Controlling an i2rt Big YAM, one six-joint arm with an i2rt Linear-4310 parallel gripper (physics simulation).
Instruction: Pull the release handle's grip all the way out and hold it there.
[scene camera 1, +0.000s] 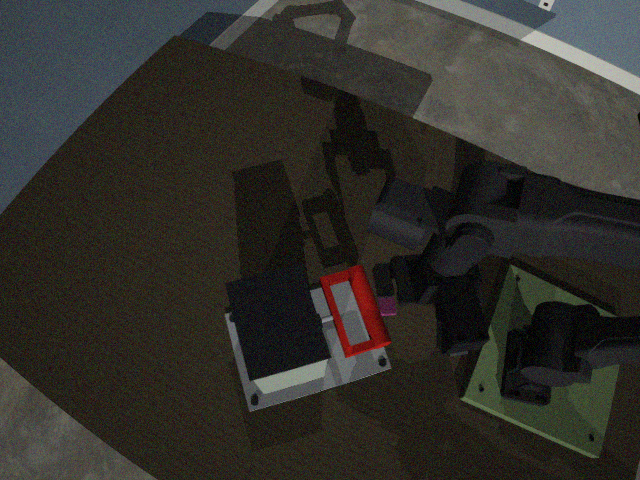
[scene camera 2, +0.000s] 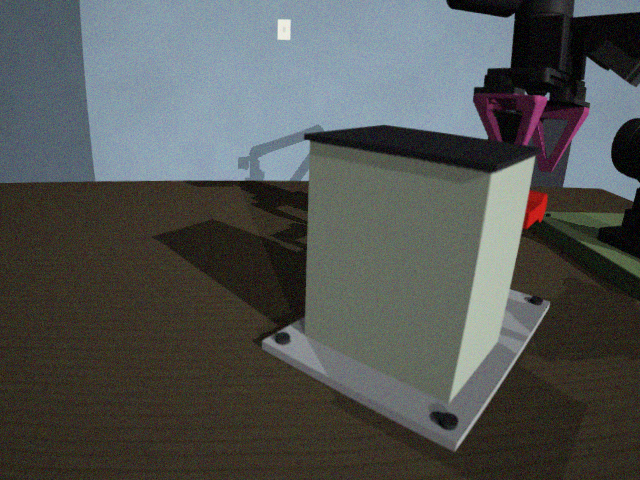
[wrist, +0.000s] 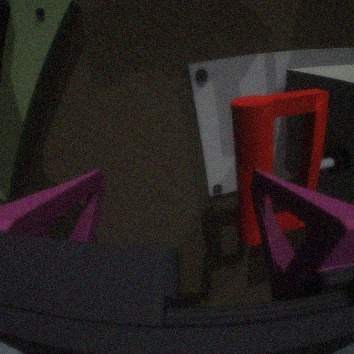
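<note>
The red release handle is a rectangular loop with a thick round grip on its outer side. A short stretch of pale rod shows between it and the dark-topped box. My gripper is open, with nothing between its magenta fingers. It is above the handle's height and offset to the outer side. In the wrist view, the right fingertip overlaps the grip's image. One magenta fingertip shows beside the grip in scene camera 1; the box partly hides the handle in scene camera 2.
The box stands on a pale bolted base plate. A green plate under the arm's base lies on the outer side of the handle. Shadows of the arm, handle and box fall across the brown table.
</note>
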